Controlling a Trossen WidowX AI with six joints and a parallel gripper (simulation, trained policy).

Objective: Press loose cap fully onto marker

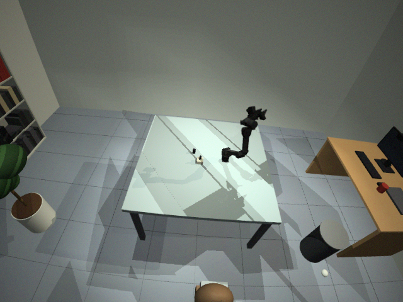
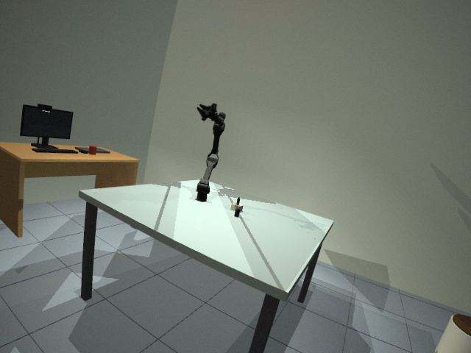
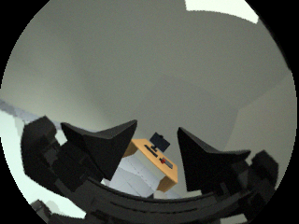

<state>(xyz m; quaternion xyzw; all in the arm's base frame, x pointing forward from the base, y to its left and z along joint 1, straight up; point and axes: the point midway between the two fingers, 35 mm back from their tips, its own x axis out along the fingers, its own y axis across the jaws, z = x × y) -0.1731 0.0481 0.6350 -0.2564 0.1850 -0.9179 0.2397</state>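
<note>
My gripper tip is now 620 mm above the dark marker cap, 520 mm short of it and 90 mm to the left of it. The rest, counted from my gripper tip: holder block (630 mm below, 450 mm ahead, 30 mm to the left).
</note>
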